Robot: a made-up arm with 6 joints.
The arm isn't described. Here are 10 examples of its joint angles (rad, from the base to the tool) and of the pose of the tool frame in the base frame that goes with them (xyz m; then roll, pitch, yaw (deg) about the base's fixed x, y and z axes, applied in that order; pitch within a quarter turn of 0, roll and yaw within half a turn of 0).
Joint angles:
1: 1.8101 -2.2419 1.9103 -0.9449 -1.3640 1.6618
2: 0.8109 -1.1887 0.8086 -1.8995 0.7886 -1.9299
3: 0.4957 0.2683 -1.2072 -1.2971 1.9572 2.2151
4: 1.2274 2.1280 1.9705 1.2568 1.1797 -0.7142
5: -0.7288 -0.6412 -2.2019 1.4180 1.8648 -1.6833
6: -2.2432 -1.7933 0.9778 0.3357 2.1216 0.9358
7: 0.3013 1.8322 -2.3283 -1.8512 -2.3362 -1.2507
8: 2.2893 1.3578 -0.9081 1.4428 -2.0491 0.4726
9: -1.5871 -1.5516 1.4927 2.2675 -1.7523 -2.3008
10: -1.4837 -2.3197 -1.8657 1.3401 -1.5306 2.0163
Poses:
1: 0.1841 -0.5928 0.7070 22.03 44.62 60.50
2: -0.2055 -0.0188 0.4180 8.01 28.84 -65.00
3: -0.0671 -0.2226 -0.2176 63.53 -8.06 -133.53
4: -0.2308 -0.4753 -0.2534 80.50 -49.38 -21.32
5: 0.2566 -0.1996 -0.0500 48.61 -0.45 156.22
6: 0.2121 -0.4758 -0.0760 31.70 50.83 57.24
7: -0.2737 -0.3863 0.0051 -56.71 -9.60 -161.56
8: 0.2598 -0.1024 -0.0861 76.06 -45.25 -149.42
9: 0.1277 -0.2867 -0.4708 78.72 49.65 31.64
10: 0.0823 0.1149 0.4908 -47.62 23.24 -138.90
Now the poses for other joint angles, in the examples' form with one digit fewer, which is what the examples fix.
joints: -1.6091 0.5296 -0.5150 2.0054 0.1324 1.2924
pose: -0.387 -0.276 0.369 -110.3 54.8 105.5
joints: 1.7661 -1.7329 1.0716 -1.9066 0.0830 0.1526
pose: 0.371 0.081 0.462 -24.6 -37.1 -161.1
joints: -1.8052 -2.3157 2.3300 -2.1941 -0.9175 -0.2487
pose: 0.372 -0.076 -0.398 -129.1 -57.7 -31.0
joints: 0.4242 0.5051 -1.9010 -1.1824 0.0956 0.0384
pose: -0.242 -0.472 -0.323 93.3 -44.0 -39.9
